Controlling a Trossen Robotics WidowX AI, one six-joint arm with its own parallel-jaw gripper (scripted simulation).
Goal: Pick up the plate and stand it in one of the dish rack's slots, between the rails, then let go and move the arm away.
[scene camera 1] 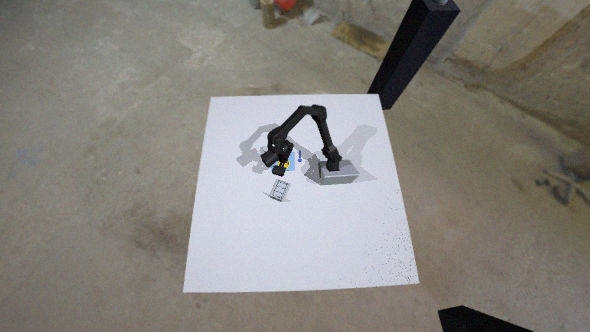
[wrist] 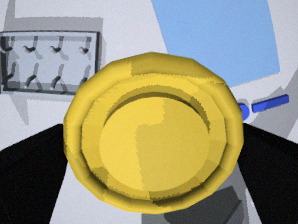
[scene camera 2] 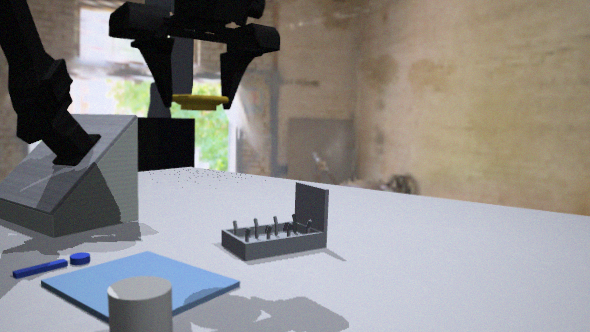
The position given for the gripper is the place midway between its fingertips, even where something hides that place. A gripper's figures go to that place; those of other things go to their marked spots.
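Labels:
The gripper (wrist: pixel 153 134) is 10 cm from the lens, while a yellow plate (wrist: pixel 152 131) sits 9 cm from the lens.

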